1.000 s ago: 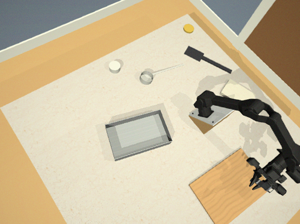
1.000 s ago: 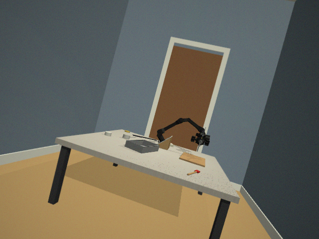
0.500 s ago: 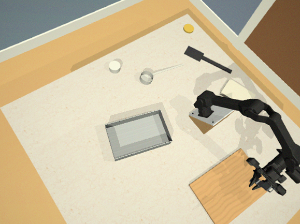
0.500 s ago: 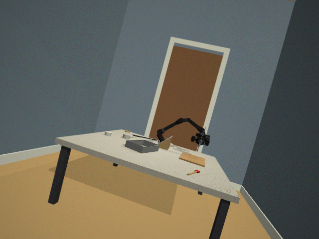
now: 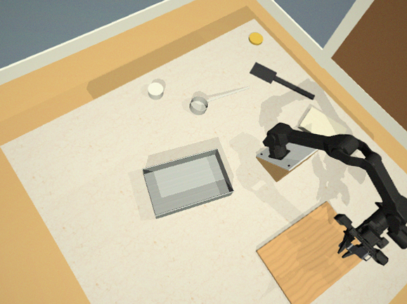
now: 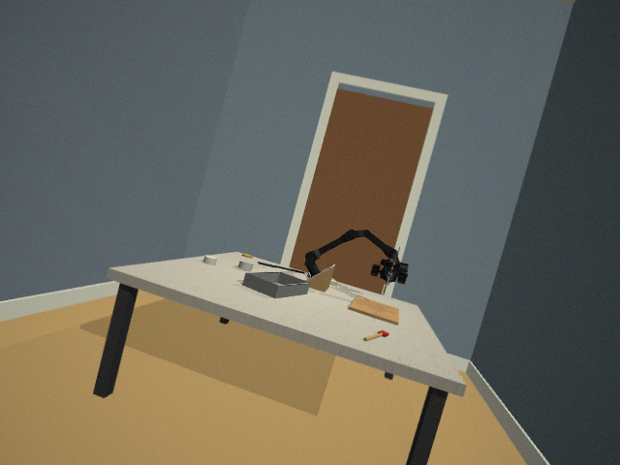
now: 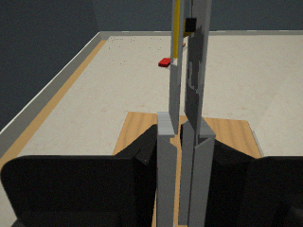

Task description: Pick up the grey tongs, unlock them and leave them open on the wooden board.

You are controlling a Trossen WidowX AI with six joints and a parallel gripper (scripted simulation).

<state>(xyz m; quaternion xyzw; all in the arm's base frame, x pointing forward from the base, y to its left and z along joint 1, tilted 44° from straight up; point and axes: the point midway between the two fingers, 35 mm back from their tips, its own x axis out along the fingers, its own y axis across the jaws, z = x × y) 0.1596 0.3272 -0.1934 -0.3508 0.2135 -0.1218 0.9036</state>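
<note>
Right now the wooden board is 160 mm below my gripper tip, 30 mm to the right of it and 10 mm behind it. From my gripper tip the other things lie so: roasting tin: 530 mm to the right, 160 mm ahead, 140 mm below; cream block: 460 mm behind, 320 mm to the right, 150 mm below; lock piece: 70 mm above, 20 mm behind.
</note>
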